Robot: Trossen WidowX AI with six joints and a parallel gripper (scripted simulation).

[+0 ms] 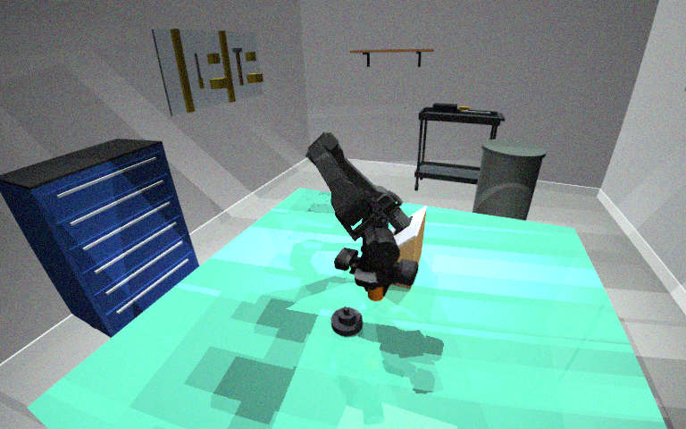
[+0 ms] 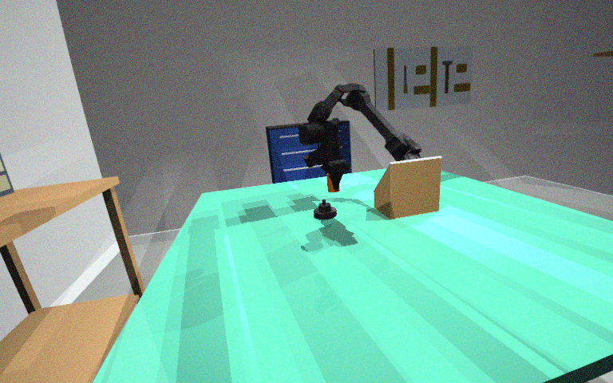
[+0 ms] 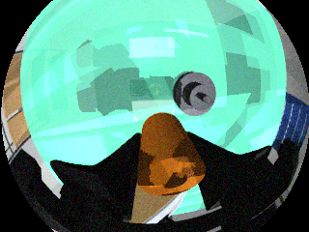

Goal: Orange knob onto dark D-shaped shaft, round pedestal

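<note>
Now: the dark round pedestal 90 mm below my gripper tip, 70 mm to the right of it and 20 mm ahead of it. From my gripper tip the other things lie so: orange knob (20 mm above).
</note>
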